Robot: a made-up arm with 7 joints.
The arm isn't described. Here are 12 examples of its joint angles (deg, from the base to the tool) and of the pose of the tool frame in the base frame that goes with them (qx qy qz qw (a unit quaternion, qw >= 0); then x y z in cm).
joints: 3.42 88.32 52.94 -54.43 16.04 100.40 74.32
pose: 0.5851 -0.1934 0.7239 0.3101 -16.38 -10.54 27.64
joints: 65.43 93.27 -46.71 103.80 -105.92 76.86 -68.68
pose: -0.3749 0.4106 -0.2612 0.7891 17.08 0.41 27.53
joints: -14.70 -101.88 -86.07 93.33 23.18 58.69 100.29
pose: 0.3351 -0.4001 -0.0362 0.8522 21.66 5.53 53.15
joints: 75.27 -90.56 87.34 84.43 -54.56 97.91 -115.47
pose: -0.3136 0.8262 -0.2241 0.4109 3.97 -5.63 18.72
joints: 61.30 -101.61 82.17 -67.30 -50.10 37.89 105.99
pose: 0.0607 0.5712 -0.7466 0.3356 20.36 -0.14 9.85
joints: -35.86 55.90 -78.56 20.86 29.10 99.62 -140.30
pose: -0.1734 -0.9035 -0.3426 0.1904 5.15 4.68 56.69
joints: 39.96 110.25 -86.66 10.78 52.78 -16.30 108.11
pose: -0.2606 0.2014 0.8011 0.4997 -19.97 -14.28 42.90
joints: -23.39 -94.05 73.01 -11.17 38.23 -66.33 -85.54
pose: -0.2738 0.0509 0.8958 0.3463 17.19 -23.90 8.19
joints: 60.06 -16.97 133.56 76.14 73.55 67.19 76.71
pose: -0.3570 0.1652 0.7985 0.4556 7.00 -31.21 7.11
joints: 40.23 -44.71 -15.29 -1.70 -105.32 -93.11 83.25
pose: 0.5253 -0.7444 -0.2787 0.3036 -4.14 -7.40 40.17
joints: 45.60 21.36 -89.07 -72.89 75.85 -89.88 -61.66
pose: 0.2970 -0.3550 0.2742 0.8430 40.28 13.77 35.01
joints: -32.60 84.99 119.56 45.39 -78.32 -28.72 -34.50
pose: 0.3416 0.7565 0.0316 0.5568 7.86 8.30 48.71
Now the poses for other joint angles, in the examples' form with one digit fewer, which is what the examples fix.
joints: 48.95 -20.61 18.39 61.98 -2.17 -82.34 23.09
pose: -0.809 -0.308 0.375 0.331 14.9 -0.8 16.1
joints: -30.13 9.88 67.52 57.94 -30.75 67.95 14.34
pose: 0.067 -0.158 0.985 0.014 14.3 -28.9 27.2
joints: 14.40 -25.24 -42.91 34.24 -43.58 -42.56 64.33
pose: -0.569 0.420 0.300 0.640 0.1 -6.8 24.6
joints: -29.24 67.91 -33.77 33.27 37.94 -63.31 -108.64
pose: -0.883 0.162 -0.402 0.179 -17.7 -22.9 58.4
